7 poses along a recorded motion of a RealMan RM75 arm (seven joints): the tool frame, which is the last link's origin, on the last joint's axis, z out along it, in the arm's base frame.
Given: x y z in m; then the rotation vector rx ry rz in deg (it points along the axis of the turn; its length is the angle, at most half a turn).
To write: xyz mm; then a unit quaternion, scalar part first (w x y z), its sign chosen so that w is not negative. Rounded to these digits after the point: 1 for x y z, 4 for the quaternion.
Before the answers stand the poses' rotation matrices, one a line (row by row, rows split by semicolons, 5 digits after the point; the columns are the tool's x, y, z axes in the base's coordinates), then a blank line. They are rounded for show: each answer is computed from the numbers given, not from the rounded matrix.
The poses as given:
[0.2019, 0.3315, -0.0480, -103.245, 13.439, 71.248]
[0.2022, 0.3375, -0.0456, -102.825, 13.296, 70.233]
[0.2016, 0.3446, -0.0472, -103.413, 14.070, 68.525]
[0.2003, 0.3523, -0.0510, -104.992, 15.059, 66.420]
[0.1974, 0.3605, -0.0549, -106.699, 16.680, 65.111]
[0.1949, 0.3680, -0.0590, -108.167, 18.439, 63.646]
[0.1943, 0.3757, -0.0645, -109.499, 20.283, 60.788]
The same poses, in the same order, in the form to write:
0.47484 -0.59457 -0.64886; 0.31734 -0.57200 0.75638; -0.82087 -0.56507 -0.08293
0.48625 -0.59558 -0.63941; 0.32065 -0.55908 0.76460; -0.81286 -0.57681 -0.08088
0.50666 -0.59709 -0.62191; 0.30372 -0.55149 0.77692; -0.80687 -0.58253 -0.09807
0.53335 -0.59304 -0.60320; 0.27491 -0.55286 0.78662; -0.79998 -0.58536 -0.13183
0.54851 -0.59503 -0.58743; 0.23930 -0.56145 0.79215; -0.80117 -0.57508 -0.16558
0.56348 -0.59979 -0.56811; 0.20321 -0.56592 0.79902; -0.80075 -0.56568 -0.19700
0.59180 -0.60406 -0.53375; 0.16252 -0.55914 0.81299; -0.78953 -0.56787 -0.23273

[201.9, 331.5, -48.0, 0.4527, -0.7297, 0.0950, 0.5035]
[202.2, 337.5, -45.6, 0.4600, -0.7291, 0.0943, 0.4980]
[201.6, 344.6, -47.2, 0.4629, -0.7342, 0.0999, 0.4865]
[200.3, 352.3, -51.0, 0.4606, -0.7447, 0.1068, 0.4711]
[197.4, 360.5, -54.9, 0.4532, -0.7542, 0.1179, 0.4603]
[194.9, 368.0, -59.0, 0.4474, -0.7626, 0.1300, 0.4487]
[194.3, 375.7, -64.5, 0.4472, -0.7720, 0.1430, 0.4285]

